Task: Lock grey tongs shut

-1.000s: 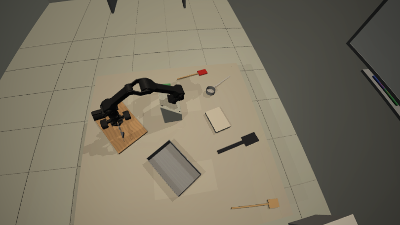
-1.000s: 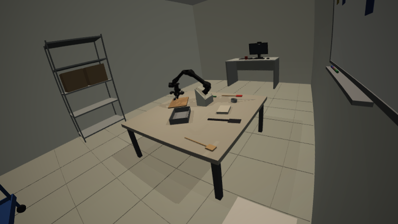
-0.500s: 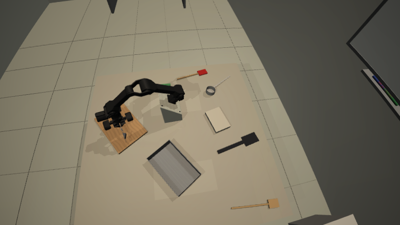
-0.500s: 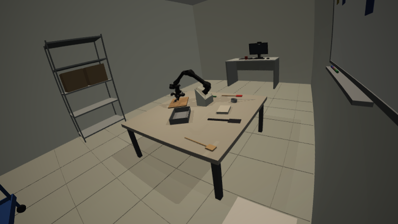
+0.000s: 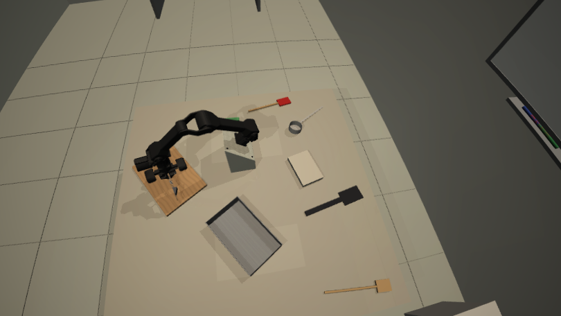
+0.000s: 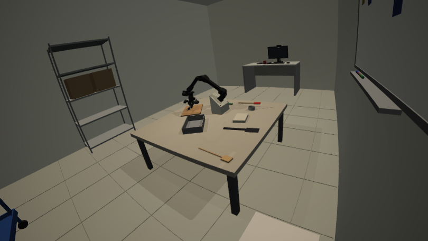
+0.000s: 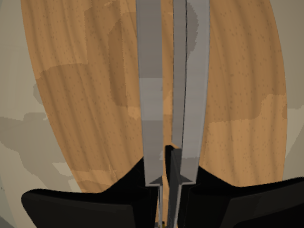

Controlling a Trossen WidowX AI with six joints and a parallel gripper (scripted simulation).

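Now: gripper tip 40 mm above the wooden board, 30 mm past it and 20 mm to the left of it. Also, from my gripper tip: roasting tin: 350 mm ahead, 310 mm to the left, 10 mm below; block: 690 mm to the left, 80 mm ahead, 30 mm below; green-handled tool: 340 mm behind, 300 mm to the left, 40 mm below.
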